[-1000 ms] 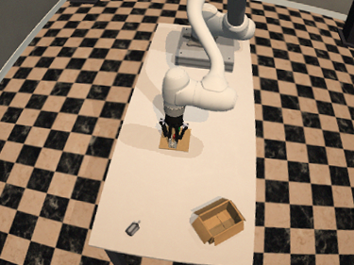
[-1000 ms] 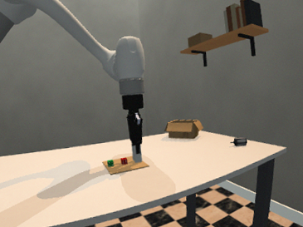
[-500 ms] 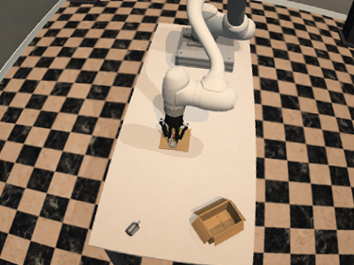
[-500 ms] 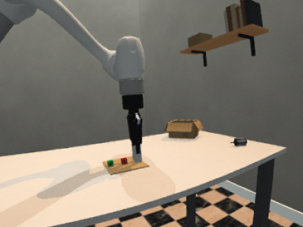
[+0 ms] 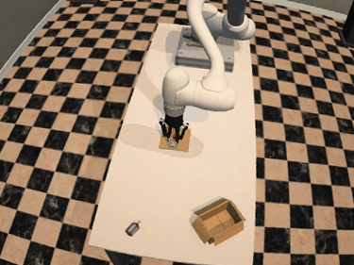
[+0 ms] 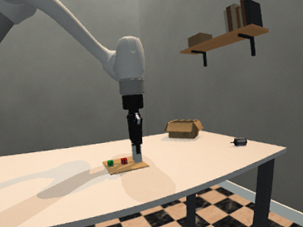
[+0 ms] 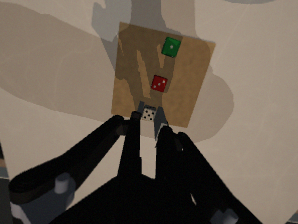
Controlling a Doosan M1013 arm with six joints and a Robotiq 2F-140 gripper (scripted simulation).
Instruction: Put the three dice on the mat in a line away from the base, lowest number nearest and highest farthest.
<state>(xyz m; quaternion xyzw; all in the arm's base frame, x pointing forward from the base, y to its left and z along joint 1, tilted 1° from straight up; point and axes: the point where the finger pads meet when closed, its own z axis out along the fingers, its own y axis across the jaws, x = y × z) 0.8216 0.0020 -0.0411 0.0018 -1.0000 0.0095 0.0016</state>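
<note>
Now: hand 20 mm above the white die. Also, from my hand: red die: 50 mm behind, 20 mm below; green die: 100 mm behind, 20 mm below; tan mat: 50 mm behind, 40 mm below.
</note>
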